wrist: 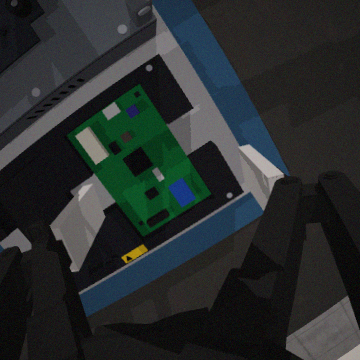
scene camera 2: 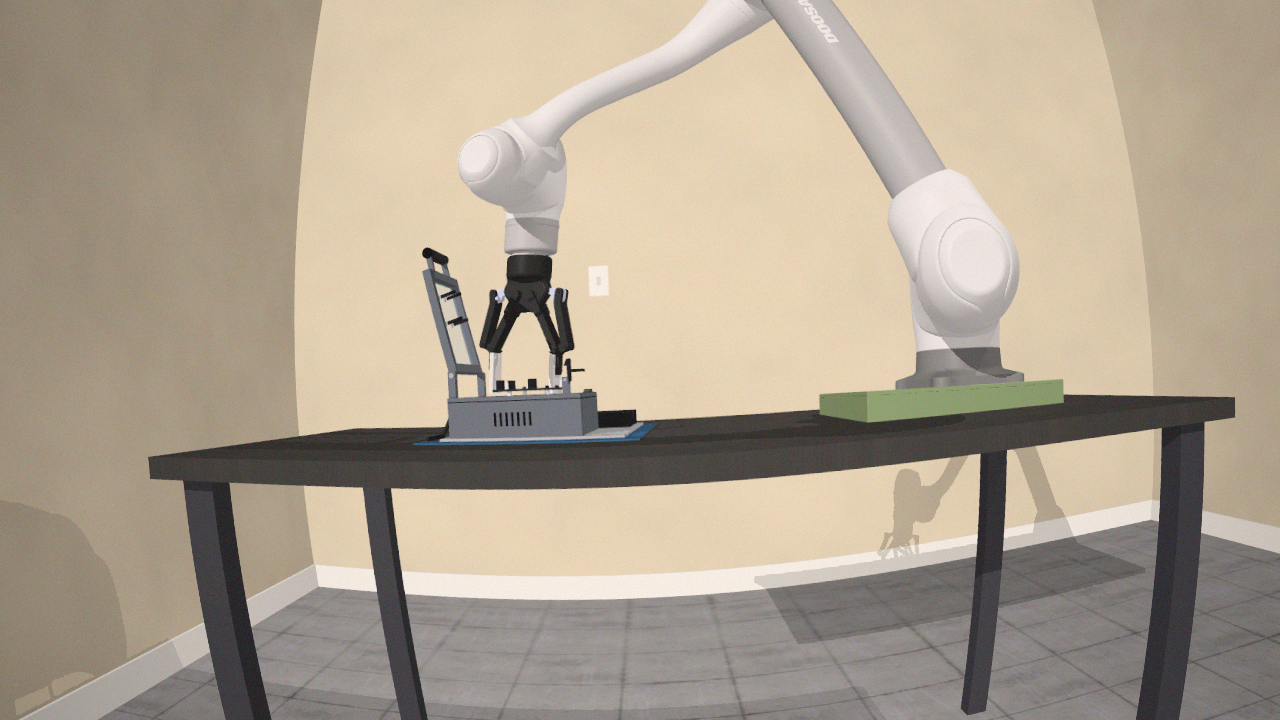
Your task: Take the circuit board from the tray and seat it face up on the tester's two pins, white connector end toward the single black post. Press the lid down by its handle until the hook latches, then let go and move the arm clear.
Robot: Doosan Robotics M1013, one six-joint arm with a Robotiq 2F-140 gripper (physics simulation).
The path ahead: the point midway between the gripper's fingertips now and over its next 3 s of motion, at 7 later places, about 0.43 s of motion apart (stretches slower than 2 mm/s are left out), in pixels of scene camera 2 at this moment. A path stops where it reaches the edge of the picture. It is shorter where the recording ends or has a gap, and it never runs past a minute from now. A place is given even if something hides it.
The gripper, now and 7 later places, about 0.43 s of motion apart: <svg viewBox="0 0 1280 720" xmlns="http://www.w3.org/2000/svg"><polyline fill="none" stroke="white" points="523,394 523,402 523,410 522,415 520,417 520,416 520,407 525,404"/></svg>
